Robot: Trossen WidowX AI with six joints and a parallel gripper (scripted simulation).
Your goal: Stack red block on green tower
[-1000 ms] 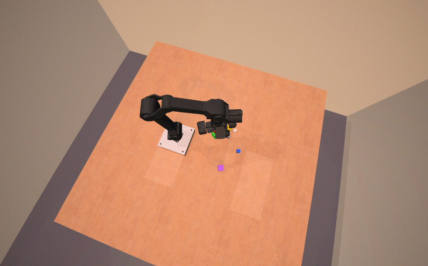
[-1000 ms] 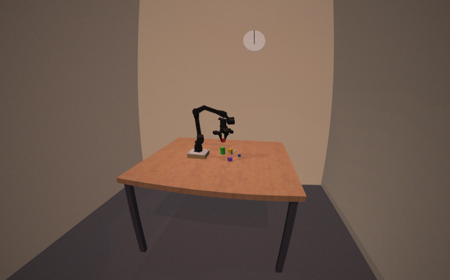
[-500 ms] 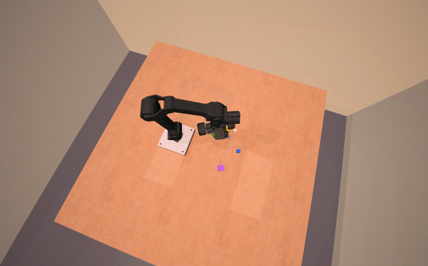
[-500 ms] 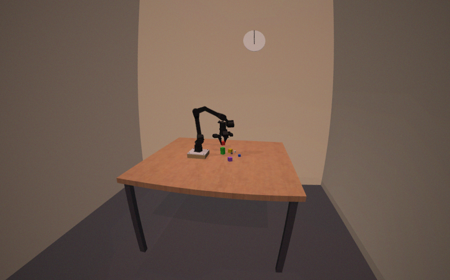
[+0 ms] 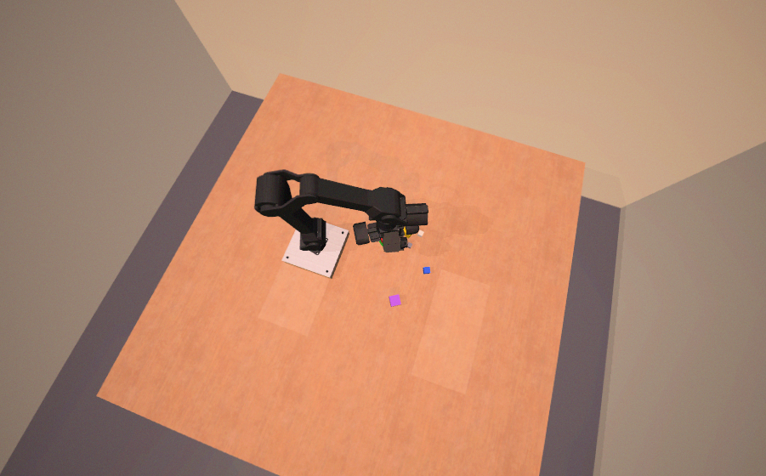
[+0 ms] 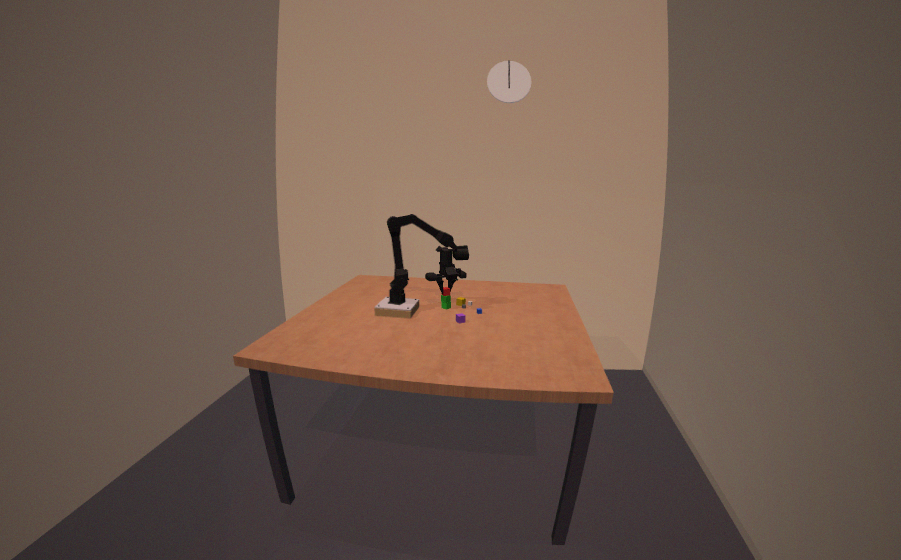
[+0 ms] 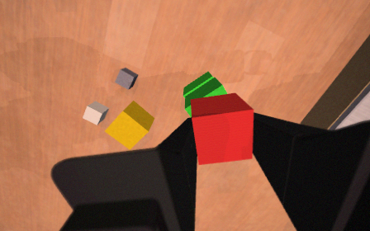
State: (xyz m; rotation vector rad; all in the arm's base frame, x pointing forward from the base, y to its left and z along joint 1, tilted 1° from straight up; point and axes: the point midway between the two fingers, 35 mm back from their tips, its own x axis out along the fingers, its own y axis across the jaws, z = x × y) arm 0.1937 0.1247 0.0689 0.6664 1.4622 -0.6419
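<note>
Right now my gripper tip is 1 cm below the red block. The rest, counted from my gripper tip: grey block (8 cm ahead, 6 cm below, 3 cm to the left); then yellow block (7 cm to the left, 6 cm below, 5 cm ahead); then white block (9 cm to the left, 9 cm ahead, 6 cm below).
</note>
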